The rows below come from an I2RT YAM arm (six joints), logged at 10 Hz.
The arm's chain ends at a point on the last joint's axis. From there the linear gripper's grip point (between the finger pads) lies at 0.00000 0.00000 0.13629 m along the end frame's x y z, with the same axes.
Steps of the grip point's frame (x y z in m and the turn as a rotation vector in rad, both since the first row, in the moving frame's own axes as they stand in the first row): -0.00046, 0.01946, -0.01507, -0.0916, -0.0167, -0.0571; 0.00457, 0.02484, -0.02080, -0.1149, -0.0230, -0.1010; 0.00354, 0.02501, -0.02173, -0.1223, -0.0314, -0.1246; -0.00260, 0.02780, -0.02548, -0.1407, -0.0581, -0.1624; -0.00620, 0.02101, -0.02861, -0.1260, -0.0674, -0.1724; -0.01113, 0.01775, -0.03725, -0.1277, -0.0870, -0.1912; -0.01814, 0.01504, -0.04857, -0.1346, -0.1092, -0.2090; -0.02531, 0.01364, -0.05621, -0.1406, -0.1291, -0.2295; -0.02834, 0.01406, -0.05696, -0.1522, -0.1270, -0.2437; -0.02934, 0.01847, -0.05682, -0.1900, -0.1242, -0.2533
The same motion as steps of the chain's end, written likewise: 0.00146, 0.00694, -0.01448, -0.0916, -0.0167, -0.0571; 0.00690, 0.00908, -0.01987, -0.1149, -0.0230, -0.1010; 0.00676, 0.00816, -0.02065, -0.1223, -0.0314, -0.1246; 0.00370, 0.00814, -0.02391, -0.1407, -0.0581, -0.1624; 0.00144, 0.00319, -0.02722, -0.1260, -0.0674, -0.1724; -0.00105, -0.00061, -0.03563, -0.1277, -0.0870, -0.1912; -0.00534, -0.00463, -0.04654, -0.1346, -0.1092, -0.2090; -0.01016, -0.00724, -0.05375, -0.1406, -0.1291, -0.2295; -0.01382, -0.00844, -0.05430, -0.1522, -0.1270, -0.2437; -0.01599, -0.00905, -0.05334, -0.1900, -0.1242, -0.2533
